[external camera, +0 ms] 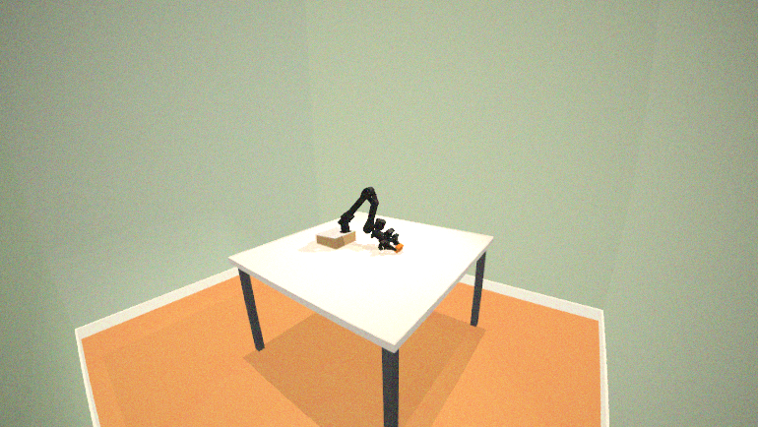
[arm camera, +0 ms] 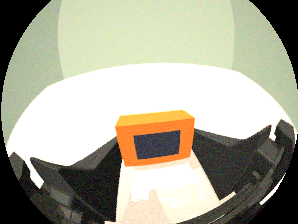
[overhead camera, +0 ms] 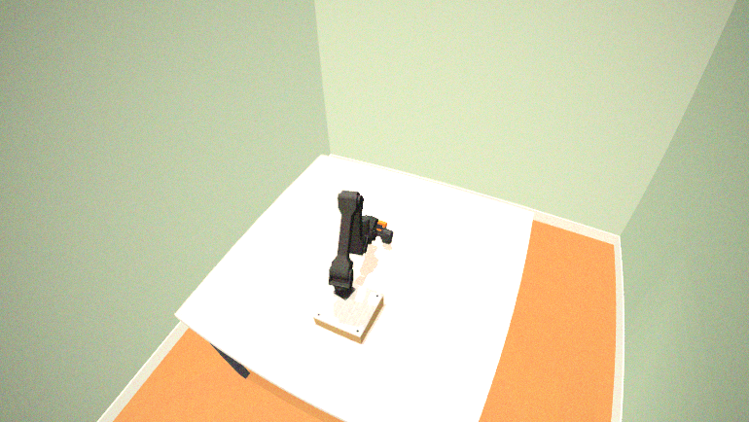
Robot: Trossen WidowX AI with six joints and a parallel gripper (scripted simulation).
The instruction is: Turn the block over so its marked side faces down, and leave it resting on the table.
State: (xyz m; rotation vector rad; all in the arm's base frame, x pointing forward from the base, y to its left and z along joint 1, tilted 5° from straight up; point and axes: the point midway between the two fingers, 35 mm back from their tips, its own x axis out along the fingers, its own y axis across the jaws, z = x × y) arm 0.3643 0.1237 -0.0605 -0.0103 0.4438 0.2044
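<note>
Right now the orange block is 10 mm behind my gripper tip.
</note>
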